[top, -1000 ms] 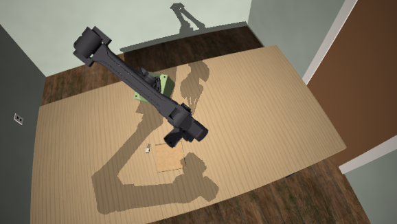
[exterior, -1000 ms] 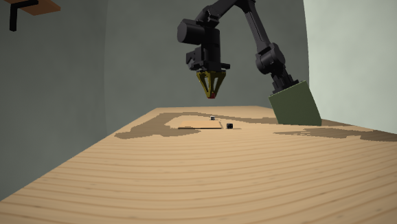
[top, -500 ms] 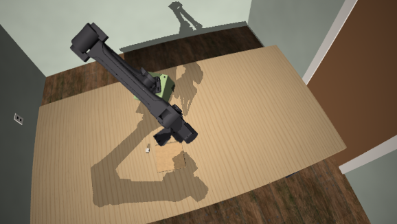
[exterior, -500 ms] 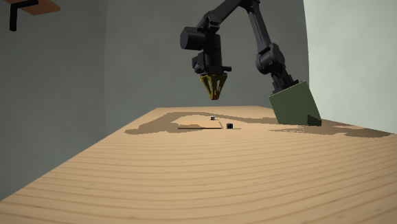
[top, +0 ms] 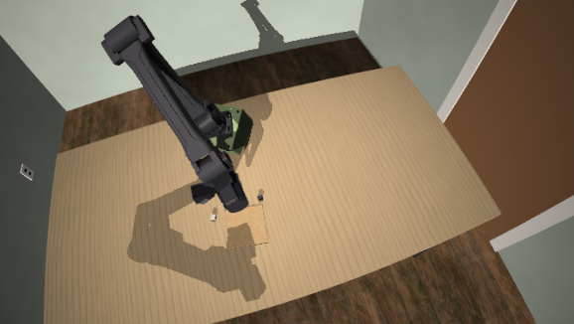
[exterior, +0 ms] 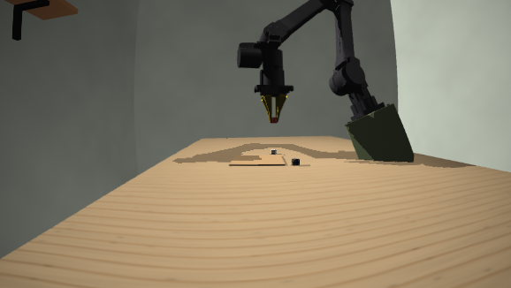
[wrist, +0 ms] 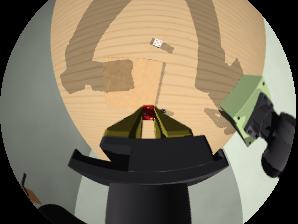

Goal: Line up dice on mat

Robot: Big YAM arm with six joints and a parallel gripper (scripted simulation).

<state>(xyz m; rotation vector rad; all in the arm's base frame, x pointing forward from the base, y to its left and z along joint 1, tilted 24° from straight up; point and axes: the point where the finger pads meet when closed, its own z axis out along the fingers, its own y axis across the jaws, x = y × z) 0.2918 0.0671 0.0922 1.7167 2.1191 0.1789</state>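
The tan mat is 50 mm ahead of my hand, 10 mm to the left of it and 110 mm below it. Also, from my hand: white die: 100 mm to the right, 110 mm below; black die: 50 mm behind, 70 mm to the left, 110 mm below; red die: right at my hand.
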